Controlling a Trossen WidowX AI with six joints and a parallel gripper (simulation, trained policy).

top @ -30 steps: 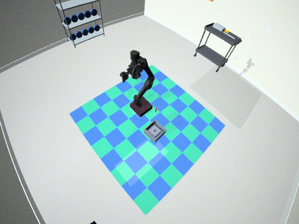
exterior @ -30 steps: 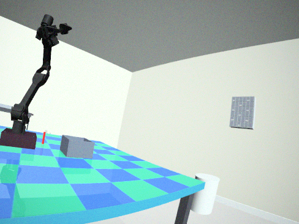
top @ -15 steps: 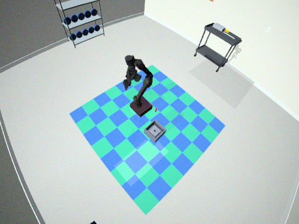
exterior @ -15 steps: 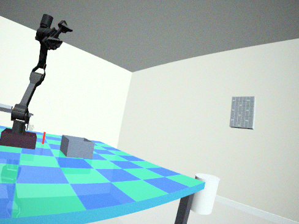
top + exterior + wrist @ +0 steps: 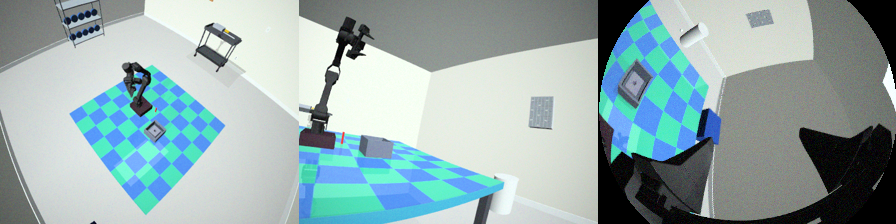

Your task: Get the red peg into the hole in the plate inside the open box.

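Now: the red peg 6 cm ahead of my gripper tip, 33 cm to the left of it and 52 cm below it. Round my gripper tip: grey plate 22 cm ahead, 11 cm to the left, 51 cm below; then box 22 cm ahead, 11 cm to the left, 53 cm below.
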